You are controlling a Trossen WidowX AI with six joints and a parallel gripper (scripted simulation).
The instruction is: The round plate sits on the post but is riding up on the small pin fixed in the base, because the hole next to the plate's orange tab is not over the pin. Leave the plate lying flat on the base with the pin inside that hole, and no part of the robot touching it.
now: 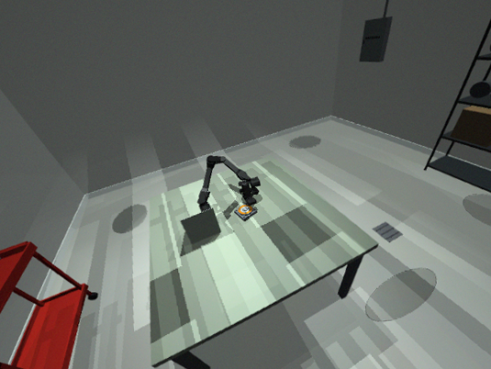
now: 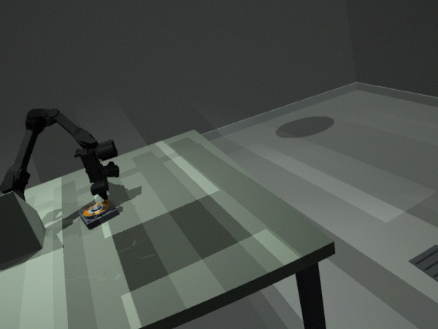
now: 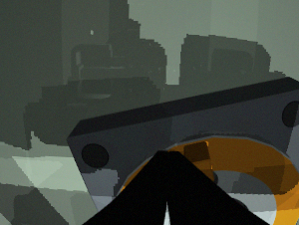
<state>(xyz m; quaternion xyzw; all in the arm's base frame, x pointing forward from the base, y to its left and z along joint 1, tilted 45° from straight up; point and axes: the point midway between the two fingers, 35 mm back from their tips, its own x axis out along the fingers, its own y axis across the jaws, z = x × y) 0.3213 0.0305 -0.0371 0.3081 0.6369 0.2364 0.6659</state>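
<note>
Now: the round plate 30 mm behind my gripper tip and 20 mm to the right of it. Round my gripper tip: dark square base 50 mm behind, 20 mm to the right, 20 mm below.
</note>
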